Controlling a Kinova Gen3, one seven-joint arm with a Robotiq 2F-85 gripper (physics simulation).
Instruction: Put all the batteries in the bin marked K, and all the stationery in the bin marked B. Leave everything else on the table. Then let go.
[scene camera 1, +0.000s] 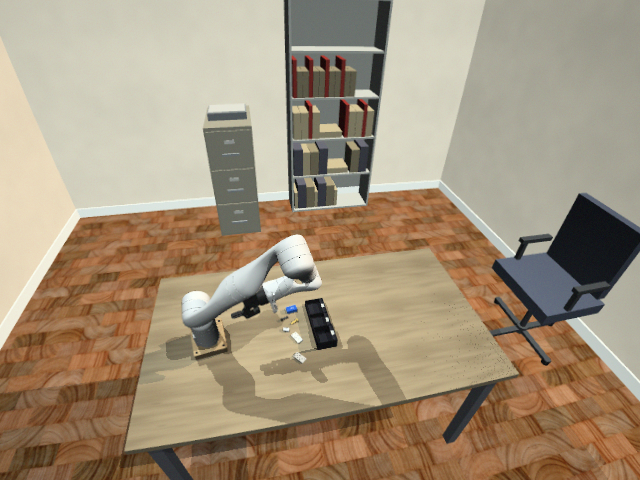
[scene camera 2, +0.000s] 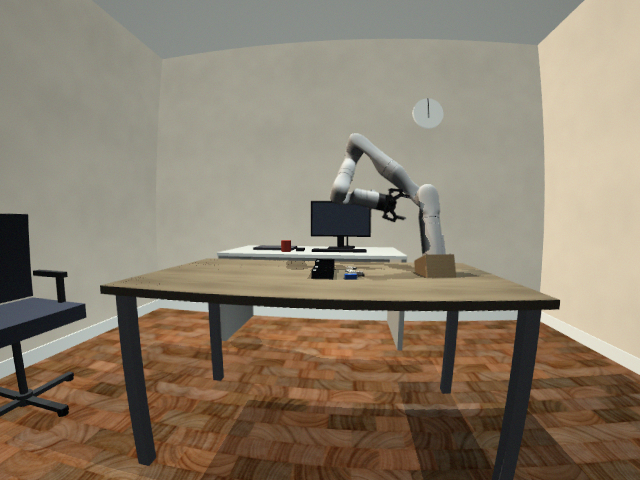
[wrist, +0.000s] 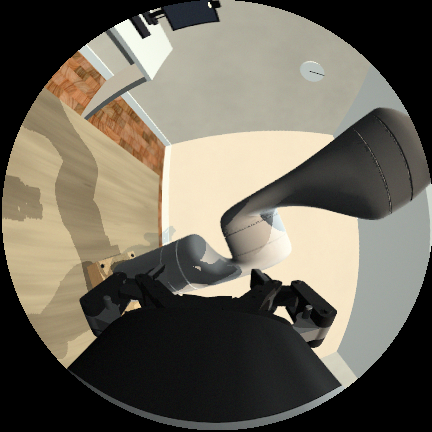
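Where they show: gripper, fingertip midpoint: (scene camera 2: 408, 208) (wrist: 208, 276); arm's base, origin of the base link: (scene camera 1: 208, 336) (scene camera 2: 433, 257).
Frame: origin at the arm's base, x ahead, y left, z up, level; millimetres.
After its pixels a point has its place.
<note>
The black bin row (scene camera 1: 327, 343) {x 462, y -144, z -38 mm} (scene camera 2: 322, 275) {x 480, y 107, z -57 mm} stands on the table with three compartments; its small white labels are too small to read. Beside it on the robot's side lie a blue item (scene camera 1: 291, 308) {x 371, y 96, z -57 mm} (scene camera 2: 350, 276) {x 373, y 110, z -60 mm}, a small dark item (scene camera 1: 283, 318) {x 323, y 55, z -62 mm}, a yellow item (scene camera 1: 294, 321) {x 366, y 25, z -63 mm}, a small white item (scene camera 1: 285, 329) {x 317, y -9, z -60 mm}, a white block (scene camera 1: 296, 337) {x 353, y -60, z -64 mm} and a white piece with dark dots (scene camera 1: 299, 357) {x 339, y -158, z -64 mm}. Which are batteries or stationery I cannot tell. My gripper (scene camera 1: 238, 308) {x 99, y -64, z 214 mm} (scene camera 2: 404, 205) {x 99, y -64, z 214 mm} (wrist: 208, 276) {x 99, y -64, z 214 mm} is open and empty, high above the table, pointing sideways toward the arm's base.
The arm's base stands on a wooden block (scene camera 1: 210, 351) {x 2, y -60, z -20 mm} (scene camera 2: 439, 265) {x 3, y 77, z -24 mm} at one end of the table (scene camera 1: 413, 330) {x 860, y -173, z -72 mm} (scene camera 2: 248, 284) {x 741, y 220, z -72 mm}. A chair (scene camera 1: 550, 279) stands past the other end. A white desk with a monitor (scene camera 2: 340, 219) stands behind the table in the second scene view.
</note>
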